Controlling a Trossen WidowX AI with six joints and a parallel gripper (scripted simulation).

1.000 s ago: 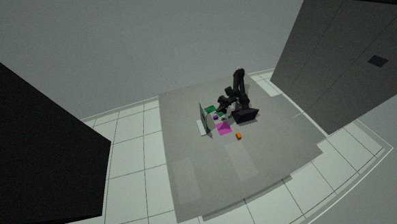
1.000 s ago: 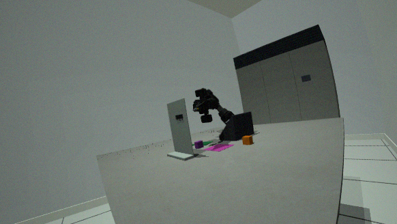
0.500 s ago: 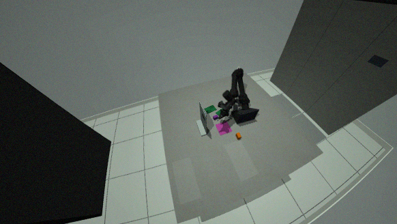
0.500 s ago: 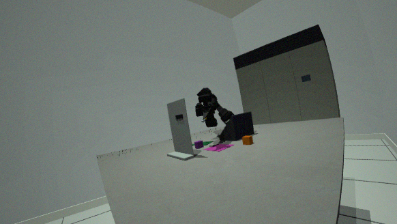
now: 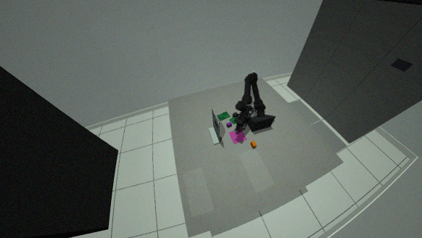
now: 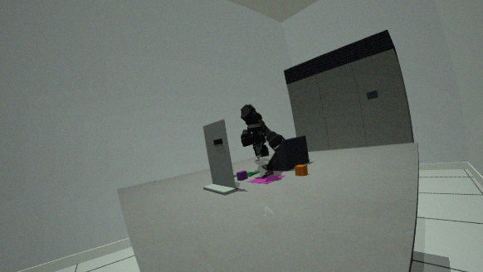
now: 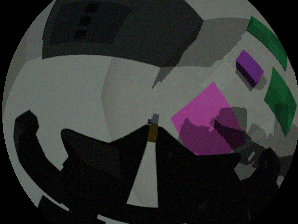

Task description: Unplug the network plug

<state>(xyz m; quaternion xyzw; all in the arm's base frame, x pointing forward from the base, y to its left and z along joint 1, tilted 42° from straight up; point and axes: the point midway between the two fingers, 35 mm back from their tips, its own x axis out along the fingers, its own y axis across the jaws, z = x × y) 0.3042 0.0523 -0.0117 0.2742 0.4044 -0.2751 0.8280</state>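
Now: gripper tip 11 cm above the magenta square and 3 cm past it. Round my gripper tip: network plug 1 cm ahead; grey panel 14 cm ahead, 8 cm to the right, 1 cm above.
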